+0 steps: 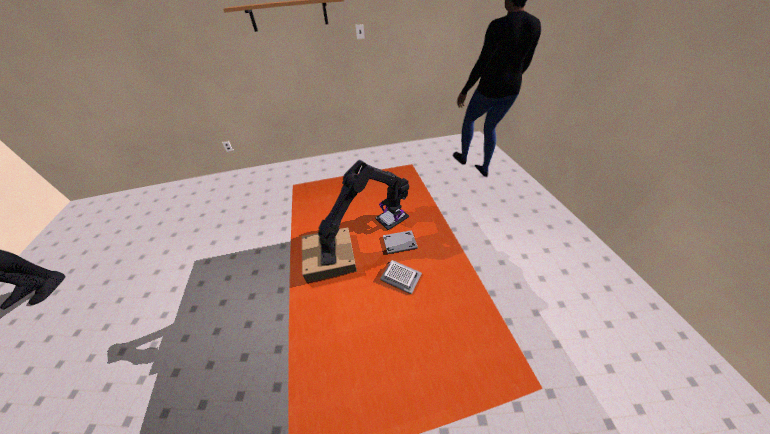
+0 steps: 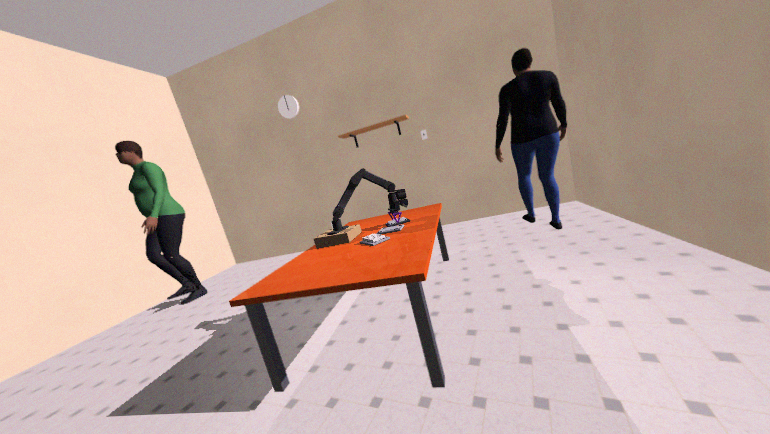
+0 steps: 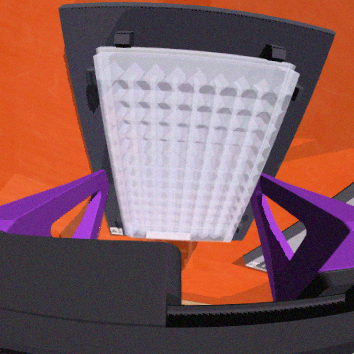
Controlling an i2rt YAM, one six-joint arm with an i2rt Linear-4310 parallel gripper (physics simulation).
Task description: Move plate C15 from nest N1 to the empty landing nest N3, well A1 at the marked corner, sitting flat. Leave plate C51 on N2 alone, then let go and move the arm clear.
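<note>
A clear many-welled plate sits in a dark nest at the far end of the row; a small A1 tag shows at the nest's near left corner. My gripper is open, pointing down, with one purple finger at each long side of this plate; how high the tips are is hard to tell. The empty grey nest lies in the middle. A white plate sits in the near grey nest. Plate and nest names are not readable.
The arm stands on a wooden block left of the nests on the orange table. A person in black stands beyond the table. A person in green stands at the left.
</note>
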